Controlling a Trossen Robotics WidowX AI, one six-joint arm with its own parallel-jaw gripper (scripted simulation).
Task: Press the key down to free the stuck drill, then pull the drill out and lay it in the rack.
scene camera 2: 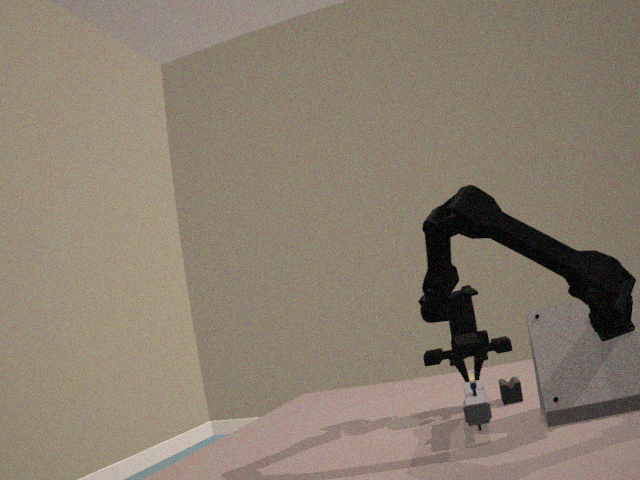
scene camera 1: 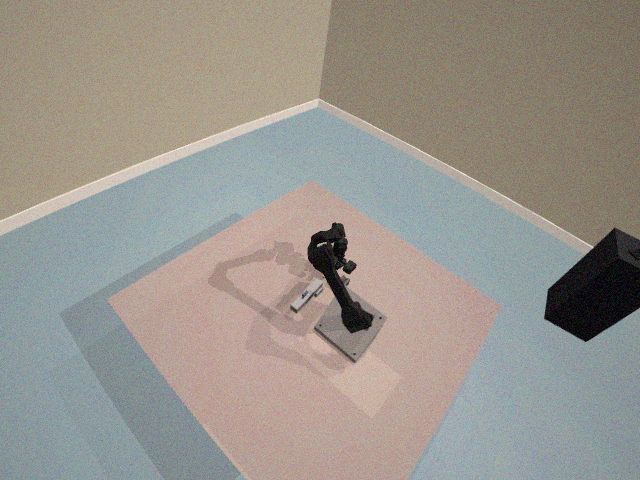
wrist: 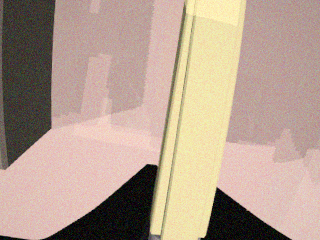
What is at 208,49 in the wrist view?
A drill.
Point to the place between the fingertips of my gripper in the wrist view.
167,177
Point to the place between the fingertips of my gripper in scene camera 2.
473,390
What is my gripper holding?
A drill.
